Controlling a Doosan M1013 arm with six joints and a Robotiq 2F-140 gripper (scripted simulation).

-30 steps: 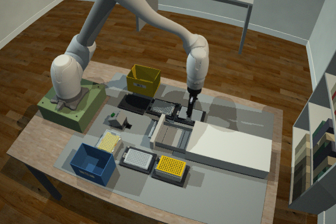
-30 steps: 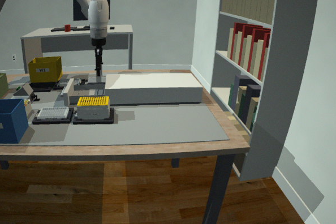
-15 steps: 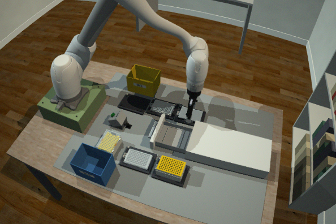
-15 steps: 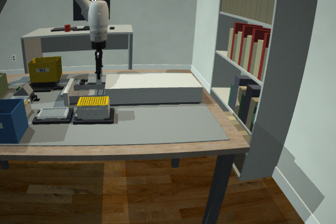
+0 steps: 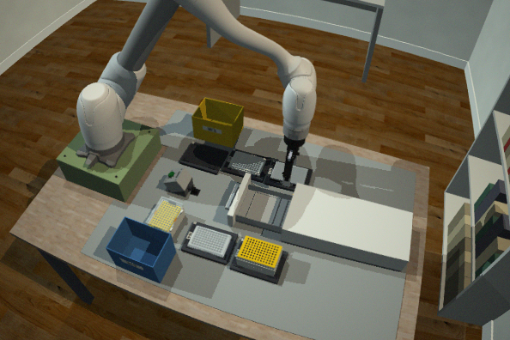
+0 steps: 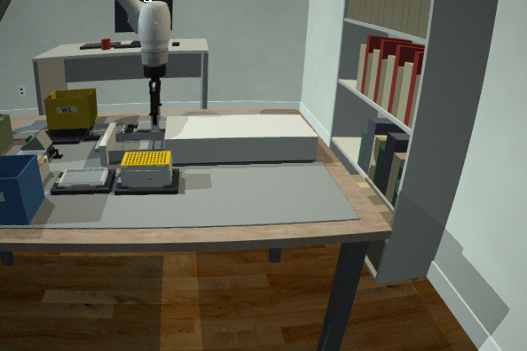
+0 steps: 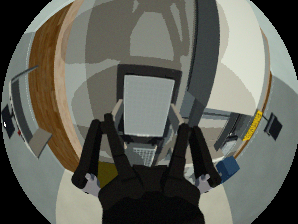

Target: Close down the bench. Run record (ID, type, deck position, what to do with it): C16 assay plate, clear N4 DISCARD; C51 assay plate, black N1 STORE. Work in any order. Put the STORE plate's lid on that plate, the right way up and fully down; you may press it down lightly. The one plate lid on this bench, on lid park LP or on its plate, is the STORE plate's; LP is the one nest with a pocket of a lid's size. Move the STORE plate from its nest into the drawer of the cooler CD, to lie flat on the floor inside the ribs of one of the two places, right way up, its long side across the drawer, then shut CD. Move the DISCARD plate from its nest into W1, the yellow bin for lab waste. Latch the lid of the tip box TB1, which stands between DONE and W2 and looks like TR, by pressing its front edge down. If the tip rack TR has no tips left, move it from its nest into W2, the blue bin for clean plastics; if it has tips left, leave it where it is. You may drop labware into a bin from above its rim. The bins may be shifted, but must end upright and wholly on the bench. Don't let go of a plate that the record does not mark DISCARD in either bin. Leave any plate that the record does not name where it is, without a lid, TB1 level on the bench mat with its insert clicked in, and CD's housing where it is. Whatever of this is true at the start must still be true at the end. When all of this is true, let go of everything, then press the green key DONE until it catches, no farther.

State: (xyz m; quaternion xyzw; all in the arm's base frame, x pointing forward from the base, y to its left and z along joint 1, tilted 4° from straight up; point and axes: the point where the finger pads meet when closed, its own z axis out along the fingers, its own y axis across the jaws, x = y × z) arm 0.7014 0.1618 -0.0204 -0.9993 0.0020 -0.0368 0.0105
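My gripper is now 1 cm above the grey plate lid. Round my hand: cooler CD: 12 cm ahead, 18 cm to the right; then black plate: 2 cm below; then cooler drawer: 1 cm behind, 18 cm to the right, 1 cm below.
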